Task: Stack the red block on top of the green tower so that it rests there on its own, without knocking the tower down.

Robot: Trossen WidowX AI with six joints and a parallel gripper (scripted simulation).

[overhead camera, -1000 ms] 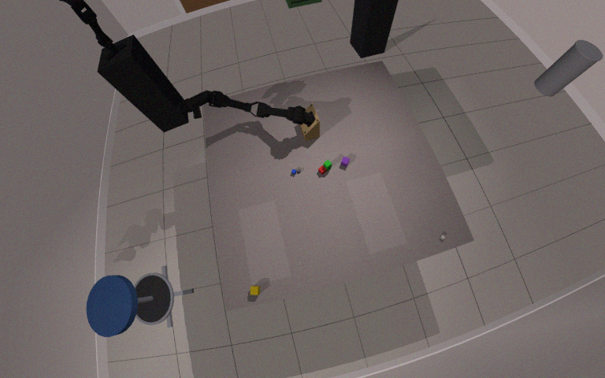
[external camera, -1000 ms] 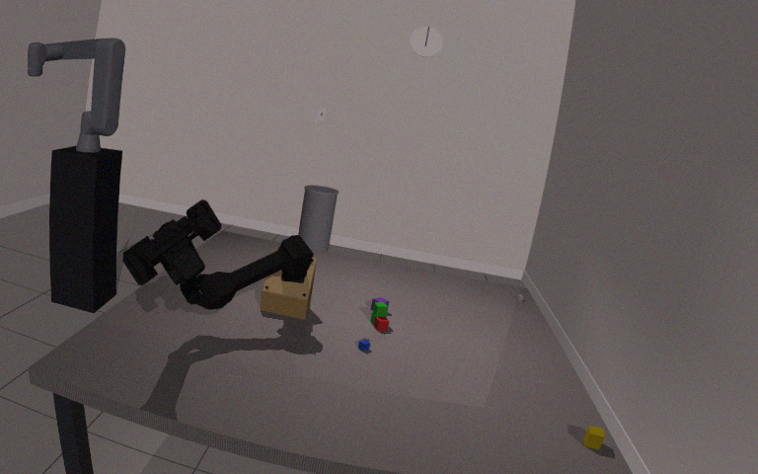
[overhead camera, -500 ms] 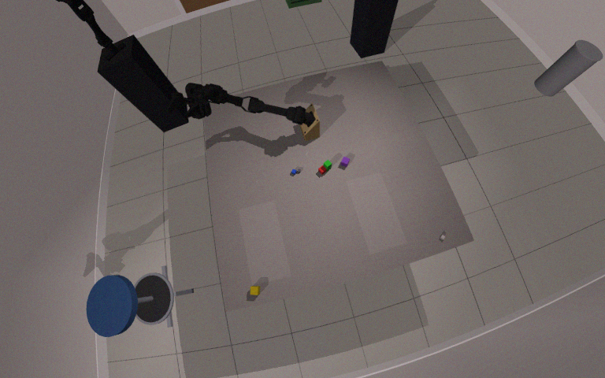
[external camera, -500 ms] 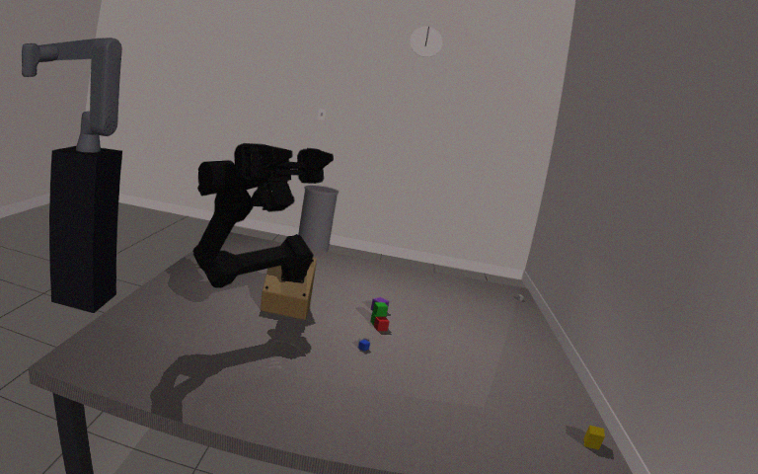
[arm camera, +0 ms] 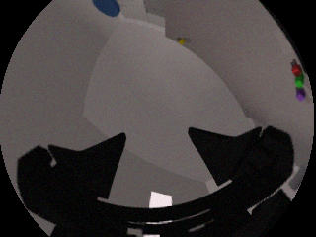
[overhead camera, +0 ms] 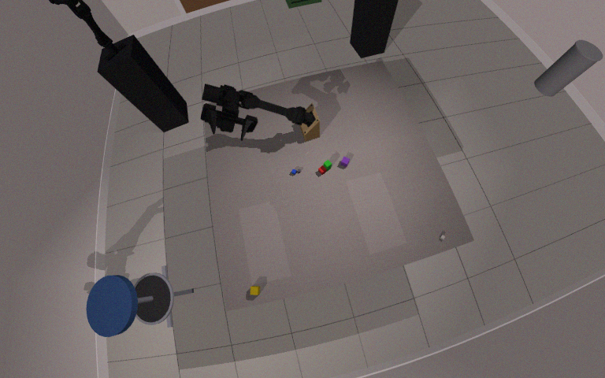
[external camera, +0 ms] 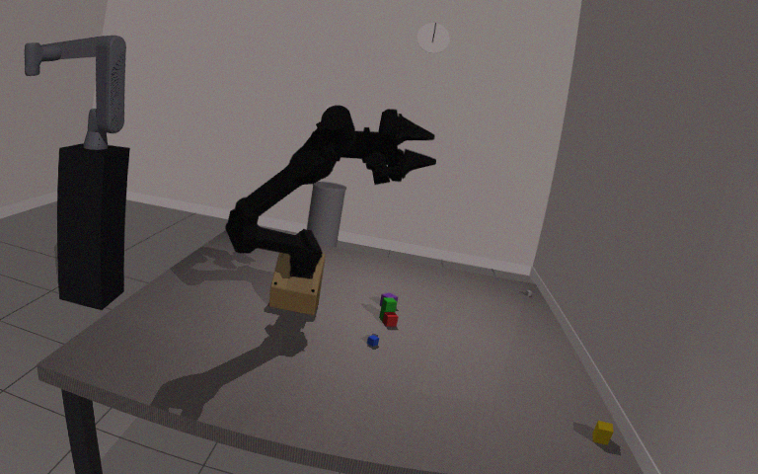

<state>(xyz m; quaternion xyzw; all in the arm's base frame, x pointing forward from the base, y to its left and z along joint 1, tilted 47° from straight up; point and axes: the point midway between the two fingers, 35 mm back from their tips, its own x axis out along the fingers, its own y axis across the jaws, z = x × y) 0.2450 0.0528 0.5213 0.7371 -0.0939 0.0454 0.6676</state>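
Right now my gripper tip is 1 cm short of the red block, 32 cm to the right of it and 51 cm above it. Also, from my gripper tip: blue block (4 cm behind, 18 cm to the left, 52 cm below); then purple block (1 cm ahead, 46 cm to the left, 51 cm below); then yellow block (48 cm ahead, 19 cm to the right, 51 cm below).
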